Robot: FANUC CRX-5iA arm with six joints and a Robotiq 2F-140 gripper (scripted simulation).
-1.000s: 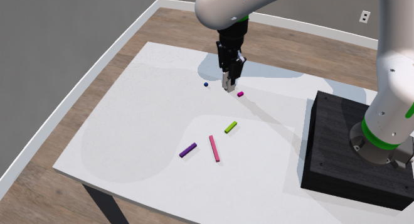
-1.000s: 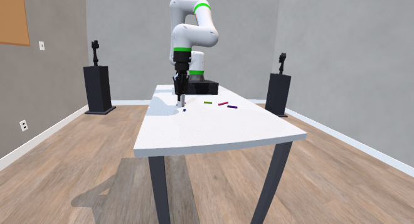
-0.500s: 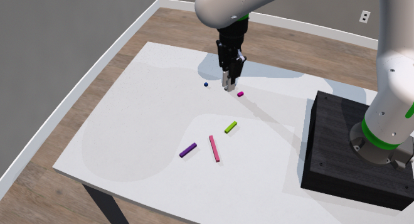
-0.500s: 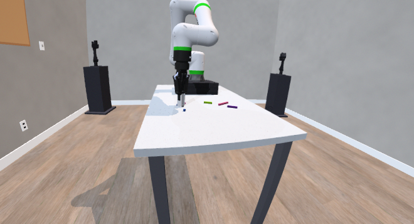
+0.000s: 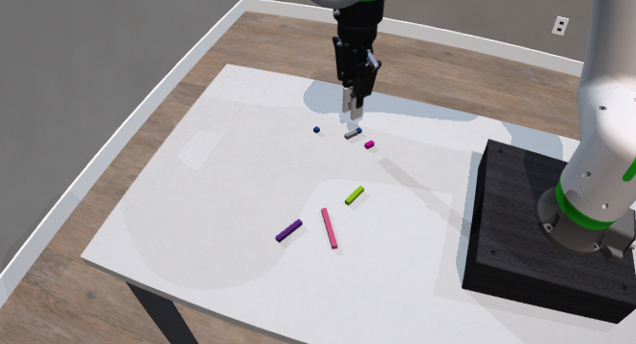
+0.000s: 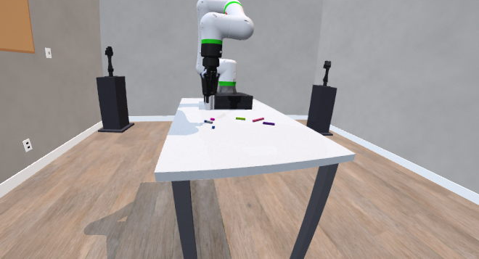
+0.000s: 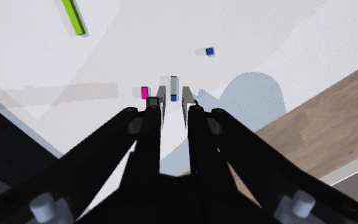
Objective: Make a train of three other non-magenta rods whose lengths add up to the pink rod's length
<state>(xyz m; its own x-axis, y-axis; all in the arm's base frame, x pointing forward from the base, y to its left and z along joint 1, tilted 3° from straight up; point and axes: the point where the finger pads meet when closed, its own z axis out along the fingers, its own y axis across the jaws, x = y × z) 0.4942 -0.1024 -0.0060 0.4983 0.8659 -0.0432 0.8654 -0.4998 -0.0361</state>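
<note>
Now: hand 80 mm past the lime rod, 160 mm to the right of it and 90 mm above it. From my hand the other things lie so: magenta rod (50 mm behind, 10 mm to the left, 90 mm below); then grey rod (90 mm below); then pink rod (70 mm behind, 250 mm to the left, 90 mm below).
</note>
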